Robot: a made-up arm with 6 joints.
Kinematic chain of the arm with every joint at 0, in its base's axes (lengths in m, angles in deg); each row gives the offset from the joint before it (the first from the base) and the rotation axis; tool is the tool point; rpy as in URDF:
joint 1: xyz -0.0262 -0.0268 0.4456 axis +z
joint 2: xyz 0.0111 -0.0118 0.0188 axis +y
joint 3: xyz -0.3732 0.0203 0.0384 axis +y
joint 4: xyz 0.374 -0.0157 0.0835 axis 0.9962 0 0.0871
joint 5: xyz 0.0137 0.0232 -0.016 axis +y
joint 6: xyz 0.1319 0.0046 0.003 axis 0.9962 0 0.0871
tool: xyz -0.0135 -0.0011 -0.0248 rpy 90 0 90
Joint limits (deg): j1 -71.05..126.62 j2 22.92..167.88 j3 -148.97..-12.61 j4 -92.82..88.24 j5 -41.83..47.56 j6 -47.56..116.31
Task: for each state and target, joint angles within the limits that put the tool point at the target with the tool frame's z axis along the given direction. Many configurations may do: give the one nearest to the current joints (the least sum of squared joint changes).
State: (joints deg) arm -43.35 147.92 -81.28 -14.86 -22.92 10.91
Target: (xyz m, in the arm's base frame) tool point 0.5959 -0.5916 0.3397 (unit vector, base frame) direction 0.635 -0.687 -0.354
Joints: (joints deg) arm -44.00 159.63 -124.70 20.43 -14.64 3.87
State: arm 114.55 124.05 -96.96 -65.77 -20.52 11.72
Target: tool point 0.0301 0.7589 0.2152 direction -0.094 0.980 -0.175
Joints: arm 83.55 165.85 -115.44 -18.95 -41.75 6.23
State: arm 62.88 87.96 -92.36 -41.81 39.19 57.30
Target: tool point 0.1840 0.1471 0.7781 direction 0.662 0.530 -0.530
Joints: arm 28.76 48.82 -50.58 6.78 36.85 55.01
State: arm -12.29 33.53 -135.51 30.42 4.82 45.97
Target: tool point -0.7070 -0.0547 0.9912 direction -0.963 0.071 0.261
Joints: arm 6.24 22.97 -144.41 -9.43 -41.83 57.19
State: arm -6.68 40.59 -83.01 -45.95 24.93 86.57
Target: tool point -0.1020 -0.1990 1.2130 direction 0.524 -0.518 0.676
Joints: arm 28.84 44.61 -120.17 -89.26 44.57 82.03
